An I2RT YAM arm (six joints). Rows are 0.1 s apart.
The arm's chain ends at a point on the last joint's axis. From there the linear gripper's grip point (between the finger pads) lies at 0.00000 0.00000 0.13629 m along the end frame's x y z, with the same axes.
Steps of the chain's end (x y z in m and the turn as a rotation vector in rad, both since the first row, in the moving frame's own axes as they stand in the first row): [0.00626, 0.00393, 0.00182, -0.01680, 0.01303, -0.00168]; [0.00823, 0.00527, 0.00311, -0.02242, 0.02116, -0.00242]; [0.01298, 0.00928, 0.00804, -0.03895, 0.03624, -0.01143]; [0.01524, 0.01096, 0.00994, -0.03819, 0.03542, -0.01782]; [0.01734, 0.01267, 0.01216, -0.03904, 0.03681, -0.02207]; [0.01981, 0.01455, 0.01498, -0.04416, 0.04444, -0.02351]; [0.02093, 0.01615, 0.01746, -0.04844, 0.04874, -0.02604]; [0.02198, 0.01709, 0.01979, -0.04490, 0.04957, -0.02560]
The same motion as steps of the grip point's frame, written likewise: [0.00804, 0.00622, 0.00179, -0.01680, 0.01303, -0.00168]; [0.01112, 0.00832, 0.00305, -0.02242, 0.02116, -0.00242]; [0.01795, 0.01456, 0.00785, -0.03895, 0.03624, -0.01143]; [0.02011, 0.01612, 0.00976, -0.03819, 0.03542, -0.01782]; [0.02241, 0.01793, 0.01196, -0.03904, 0.03681, -0.02207]; [0.02593, 0.02049, 0.01471, -0.04416, 0.04444, -0.02351]; [0.02765, 0.02266, 0.01714, -0.04844, 0.04874, -0.02604]; [0.02881, 0.02312, 0.01949, -0.04490, 0.04957, -0.02560]
